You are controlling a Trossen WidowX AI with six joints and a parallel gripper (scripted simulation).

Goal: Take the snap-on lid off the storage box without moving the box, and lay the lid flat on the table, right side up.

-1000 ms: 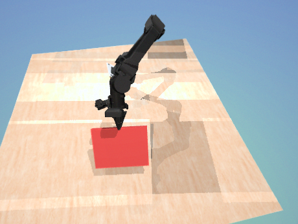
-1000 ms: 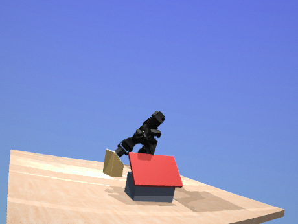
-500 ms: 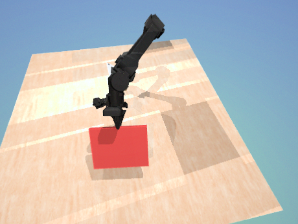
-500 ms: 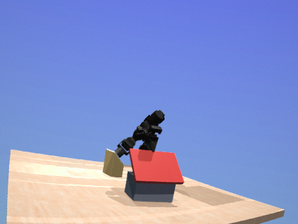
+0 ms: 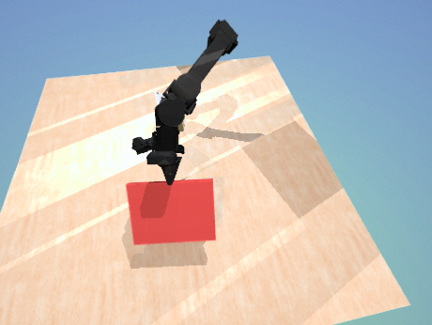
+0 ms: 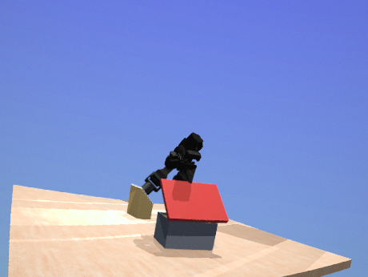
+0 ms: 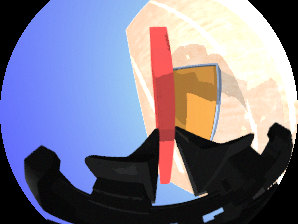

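The red lid lies 7 cm ahead of my gripper tip and 5 cm below it. The rest, counted from my gripper tip: blue-grey box 18 cm below, 3 cm ahead.
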